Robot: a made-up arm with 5 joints. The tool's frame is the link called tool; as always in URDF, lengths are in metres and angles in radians.
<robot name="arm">
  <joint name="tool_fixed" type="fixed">
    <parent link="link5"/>
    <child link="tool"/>
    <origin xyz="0 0 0" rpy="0 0 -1.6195"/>
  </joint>
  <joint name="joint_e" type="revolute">
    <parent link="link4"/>
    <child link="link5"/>
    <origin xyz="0.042 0 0.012" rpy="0 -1.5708 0"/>
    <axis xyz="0 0 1"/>
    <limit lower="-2.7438" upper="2.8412" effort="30" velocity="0.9"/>
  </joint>
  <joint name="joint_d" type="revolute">
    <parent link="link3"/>
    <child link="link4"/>
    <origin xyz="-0.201 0.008 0" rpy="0 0 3.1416"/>
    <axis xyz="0 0 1"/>
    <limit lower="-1.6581" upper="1.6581" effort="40" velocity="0.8"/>
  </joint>
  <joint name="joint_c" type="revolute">
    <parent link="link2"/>
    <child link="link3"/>
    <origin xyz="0.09 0.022 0" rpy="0 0 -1.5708"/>
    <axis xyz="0 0 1"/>
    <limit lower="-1.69" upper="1.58" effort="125" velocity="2.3"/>
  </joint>
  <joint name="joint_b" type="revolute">
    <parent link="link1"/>
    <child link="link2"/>
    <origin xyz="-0.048 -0.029 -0.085" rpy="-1.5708 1.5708 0"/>
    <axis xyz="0 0 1"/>
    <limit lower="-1.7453" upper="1.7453" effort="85" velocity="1.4"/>
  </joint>
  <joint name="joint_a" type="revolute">
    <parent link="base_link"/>
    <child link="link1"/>
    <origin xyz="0.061 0 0.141" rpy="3.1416 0 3.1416"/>
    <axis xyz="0 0 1"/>
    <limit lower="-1.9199" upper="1.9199" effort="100" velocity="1.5"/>
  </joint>
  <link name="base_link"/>
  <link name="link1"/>
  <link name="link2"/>
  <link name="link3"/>
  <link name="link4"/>
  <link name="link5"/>
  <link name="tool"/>
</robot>
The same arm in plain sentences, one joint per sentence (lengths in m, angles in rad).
The arm has five revolute joints in a row. What follows holds with every joint at zero, and every direction is one of the base frame's.
The first joint is mounted 0.061 m along +x and 0.141 m along +z from the base frame's origin and rotates about -z, from -1.9199 to 1.9199 rad.
The second joint is mounted 0.048 m along +x and 0.029 m along -y and 0.085 m along +z from the first joint and rotates about +y, from -1.7453 to 1.7453 rad.
The third joint is mounted 0.022 m along +x and 0.09 m along +z from the second joint and rotates about +y, from -1.69 to 1.58 rad.
The fourth joint is mounted 0.201 m along +x and 0.008 m along +z from the third joint and rotates about +y, from -1.6581 to 1.6581 rad.
The fifth joint is mounted 0.042 m along +x and 0.012 m along +y from the fourth joint and rotates about -x, from -2.7438 to 2.8412 rad.
The tool frame, which is the frame that the pose is given for, is mounted at the same point as the fifth joint; its axes are the base frame's turned by roll 1.5706, pitch -1.5221 and yaw -1.5706 rad (as in URDF: about the fixed x, then y, then z).

